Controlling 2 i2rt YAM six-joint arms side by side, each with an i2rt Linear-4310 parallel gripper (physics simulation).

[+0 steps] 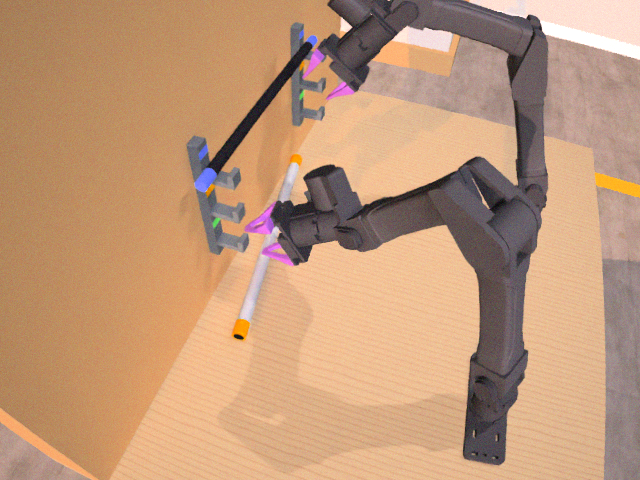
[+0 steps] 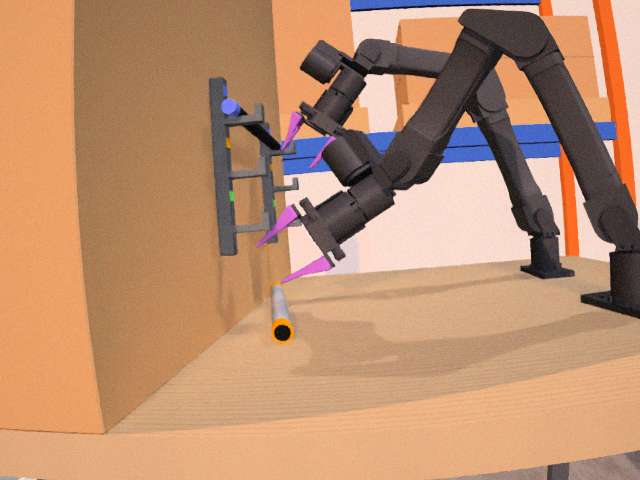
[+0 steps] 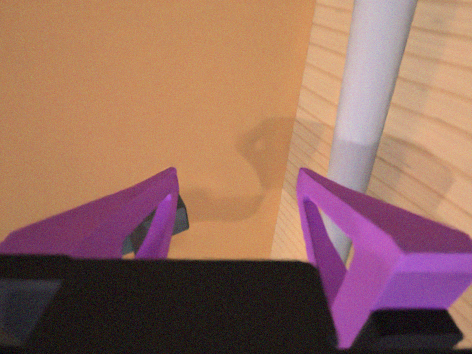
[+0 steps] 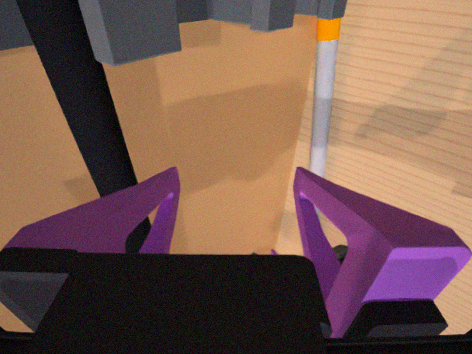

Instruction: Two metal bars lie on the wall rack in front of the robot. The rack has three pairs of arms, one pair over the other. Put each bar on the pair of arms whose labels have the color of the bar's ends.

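Frame: origin at the left arm's base, x left, y up, z ahead, level; millimetres.
Seen in the pictures: left gripper, fingertip midpoint: (image 1: 254, 240) (image 2: 268, 264) (image 3: 237, 177) (image 4: 287, 245); right gripper, fingertip midpoint: (image 1: 315, 87) (image 2: 295, 160) (image 4: 236, 177); left arm's base at its link origin: (image 1: 486, 407) (image 2: 633, 307); right arm's base at its link origin: (image 2: 545, 273).
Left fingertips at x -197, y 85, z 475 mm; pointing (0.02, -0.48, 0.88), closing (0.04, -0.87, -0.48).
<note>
Pixels of each thing's top centre, then the offset from my left fingertips to it. "*": a spot on its surface instead. Level surfaces: height alone.
- black bar with blue ends, top centre: (image 4: 149, 302) (image 2: 258, 126) (image 1: 266, 93) dx -150, dy +230, dz +9 mm
- wall rack at a spot on its surface: (image 2: 223, 222) (image 1: 210, 237) * dx +66, dy +66, dz +54 mm
- white bar with orange ends, top centre: (image 2: 278, 297) (image 4: 311, 190) (image 1: 271, 229) dx -84, dy -60, dz -5 mm
- table at its surface level: dy -85 mm
The black bar with blue ends (image 1: 258, 111) (image 4: 80, 100) lies across the top, blue-labelled arms of the wall rack (image 1: 212, 240) (image 2: 223, 222). The middle arms have orange labels and the bottom arms green; both pairs are empty. The white bar with orange ends (image 1: 253, 289) (image 2: 280, 304) (image 3: 375, 75) (image 4: 325, 80) lies on the table below the rack. My left gripper (image 1: 254, 240) (image 2: 269, 264) (image 3: 237, 177) is open and empty, above the white bar's middle and close to the near rack post. My right gripper (image 1: 315, 87) (image 2: 296, 159) (image 4: 236, 177) is open and empty beside the far rack post.
The upright wooden wall (image 1: 103, 155) (image 2: 155, 206) carries the rack and meets the table (image 1: 387, 310) (image 2: 465, 330) just behind the white bar. Shelving with blue beams (image 2: 584, 131) and cardboard boxes stands in the background.
</note>
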